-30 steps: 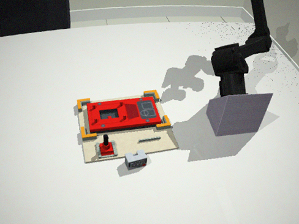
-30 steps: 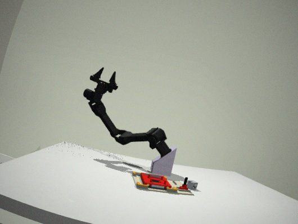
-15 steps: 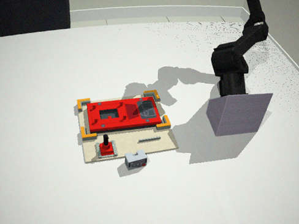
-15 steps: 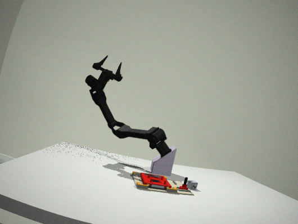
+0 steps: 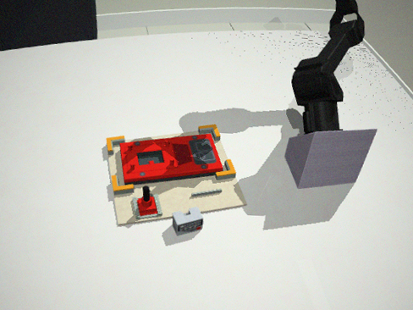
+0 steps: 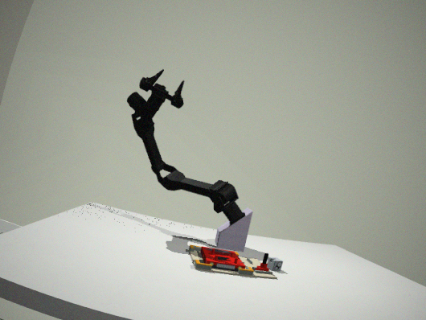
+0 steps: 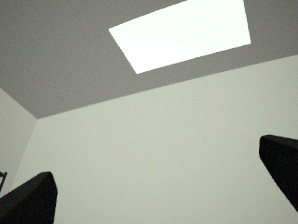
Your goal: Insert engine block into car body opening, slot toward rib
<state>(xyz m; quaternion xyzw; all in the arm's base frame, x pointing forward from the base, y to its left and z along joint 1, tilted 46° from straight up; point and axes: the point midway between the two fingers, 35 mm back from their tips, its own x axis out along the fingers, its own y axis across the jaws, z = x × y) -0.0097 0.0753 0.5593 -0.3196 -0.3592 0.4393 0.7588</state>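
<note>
Now: gripper tip 56 cm above the engine block, 45 cm to the right of it and 24 cm short of it. From my gripper tip the other things lie so: black peg: 55 cm below, 41 cm to the left, 31 cm ahead; beige baseplate: 57 cm below, 31 cm to the left, 27 cm ahead.
</note>
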